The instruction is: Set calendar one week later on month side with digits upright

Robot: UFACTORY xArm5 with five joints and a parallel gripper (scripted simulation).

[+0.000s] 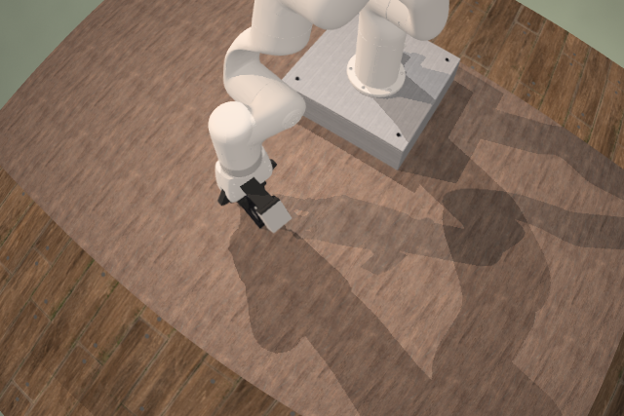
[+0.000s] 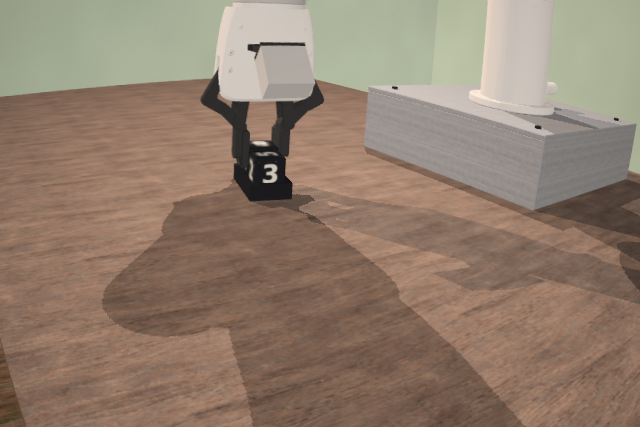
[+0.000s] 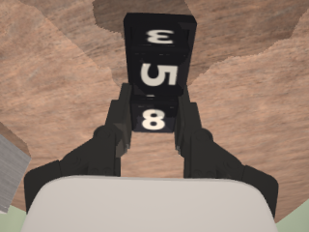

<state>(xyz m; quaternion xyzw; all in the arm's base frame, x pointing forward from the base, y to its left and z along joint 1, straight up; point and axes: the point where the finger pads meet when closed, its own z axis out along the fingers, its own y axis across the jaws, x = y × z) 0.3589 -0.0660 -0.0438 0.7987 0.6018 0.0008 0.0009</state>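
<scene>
Right now the tray is 1 cm ahead of my hand, 2 cm to the left of it and 3 cm below it. The rest, counted from my hand: cube: 1 cm ahead, 3 cm to the left, 2 cm below.
</scene>
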